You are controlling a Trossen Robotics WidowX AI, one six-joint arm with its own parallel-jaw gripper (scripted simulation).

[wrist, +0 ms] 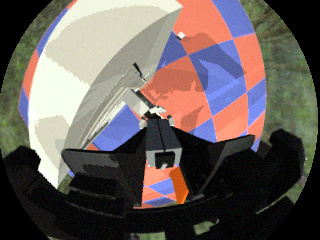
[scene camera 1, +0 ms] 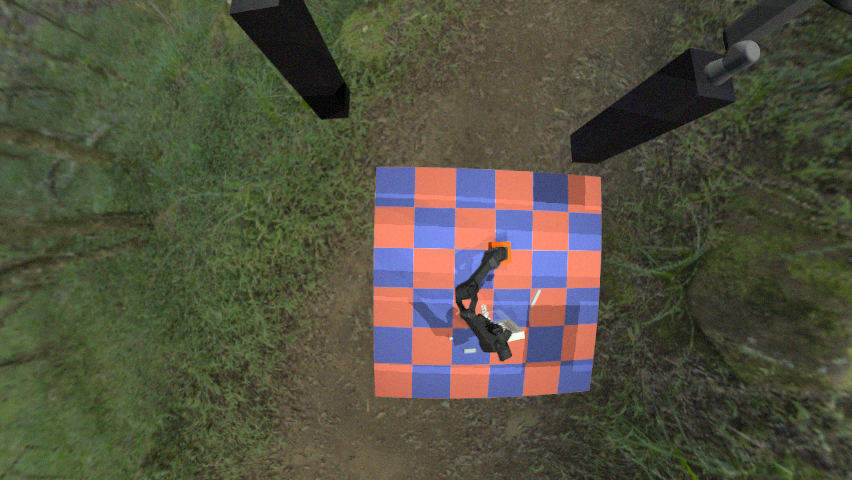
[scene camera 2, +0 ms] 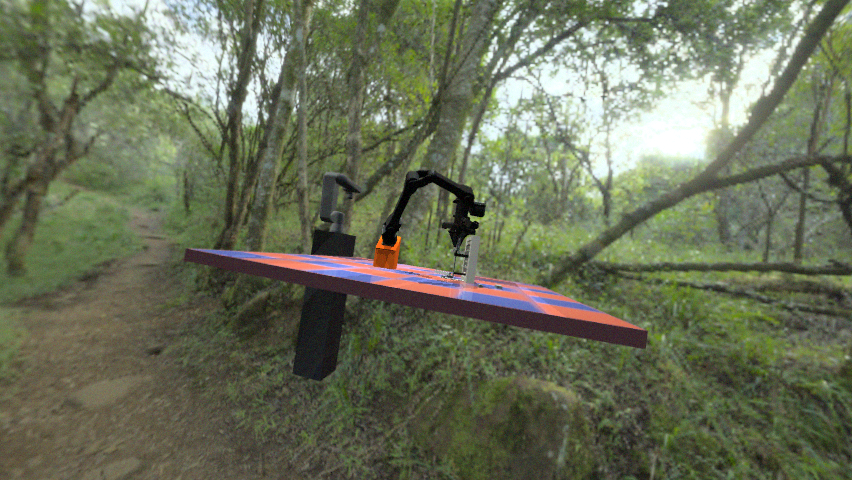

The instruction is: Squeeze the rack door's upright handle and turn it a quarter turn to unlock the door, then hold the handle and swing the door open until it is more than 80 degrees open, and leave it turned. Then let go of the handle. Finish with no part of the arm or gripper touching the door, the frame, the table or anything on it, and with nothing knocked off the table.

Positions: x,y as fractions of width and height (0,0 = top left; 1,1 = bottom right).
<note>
I see my gripper (wrist: 0.50,0.54) and a white rack (wrist: 0.27,0.23).
</note>
